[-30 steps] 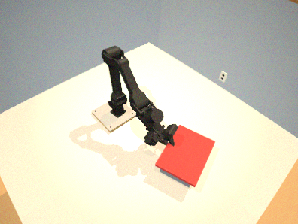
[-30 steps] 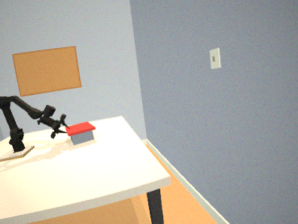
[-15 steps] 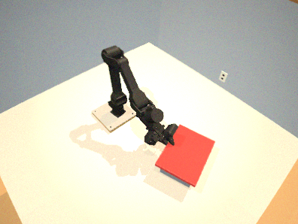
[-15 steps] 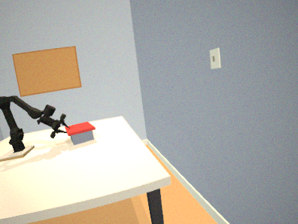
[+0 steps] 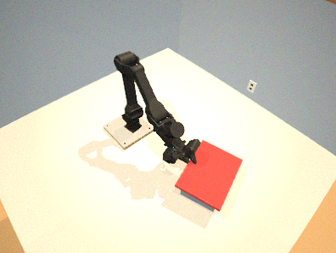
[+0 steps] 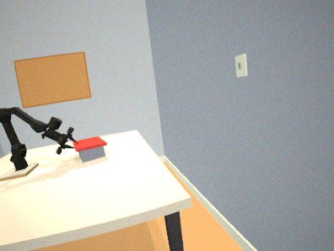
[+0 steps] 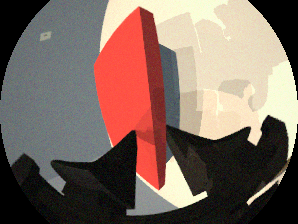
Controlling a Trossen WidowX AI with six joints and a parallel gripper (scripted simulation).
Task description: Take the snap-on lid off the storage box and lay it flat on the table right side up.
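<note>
My gripper tip is 8 cm short of the red lid and 1 cm to the right of it. Also, from my gripper tip: grey-blue storage box 8 cm ahead, 1 cm to the left, 4 cm below.
</note>
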